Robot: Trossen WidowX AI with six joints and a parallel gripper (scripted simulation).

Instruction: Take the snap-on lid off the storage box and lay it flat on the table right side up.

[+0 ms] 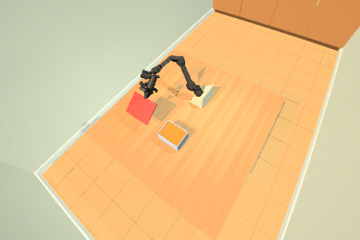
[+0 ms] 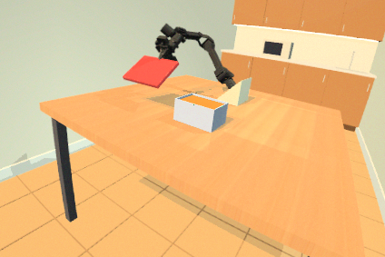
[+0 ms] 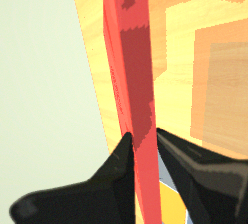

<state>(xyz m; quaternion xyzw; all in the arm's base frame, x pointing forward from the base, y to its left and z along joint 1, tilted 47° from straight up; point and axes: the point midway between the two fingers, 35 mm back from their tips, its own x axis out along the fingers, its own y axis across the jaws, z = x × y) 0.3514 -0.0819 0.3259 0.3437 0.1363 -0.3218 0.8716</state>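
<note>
Right now the lid is 70 mm ahead of my gripper tip and 40 mm below it. From my gripper tip the other things lie so: storage box (70 mm ahead, 320 mm to the left, 170 mm below).
</note>
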